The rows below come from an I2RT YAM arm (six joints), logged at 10 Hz.
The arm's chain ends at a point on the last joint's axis. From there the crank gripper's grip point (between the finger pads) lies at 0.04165 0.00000 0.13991 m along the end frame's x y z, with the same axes.
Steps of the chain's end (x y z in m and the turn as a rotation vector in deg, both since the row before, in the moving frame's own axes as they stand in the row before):
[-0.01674, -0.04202, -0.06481, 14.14, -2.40, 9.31]
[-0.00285, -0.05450, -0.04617, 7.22, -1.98, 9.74]
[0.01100, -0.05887, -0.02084, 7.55, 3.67, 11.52]
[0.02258, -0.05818, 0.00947, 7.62, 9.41, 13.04]
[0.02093, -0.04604, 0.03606, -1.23, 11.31, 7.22]
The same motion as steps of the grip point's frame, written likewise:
[-0.02031, -0.07006, -0.06661, 14.14, -2.40, 9.31]
[-0.00678, -0.06547, -0.04549, 7.22, -1.98, 9.74]
[0.02079, -0.06776, -0.02443, 7.55, 3.67, 11.52]
[0.04566, -0.06412, 0.00027, 7.62, 9.41, 13.04]
[0.04697, -0.03622, 0.02511, -1.23, 11.31, 7.22]

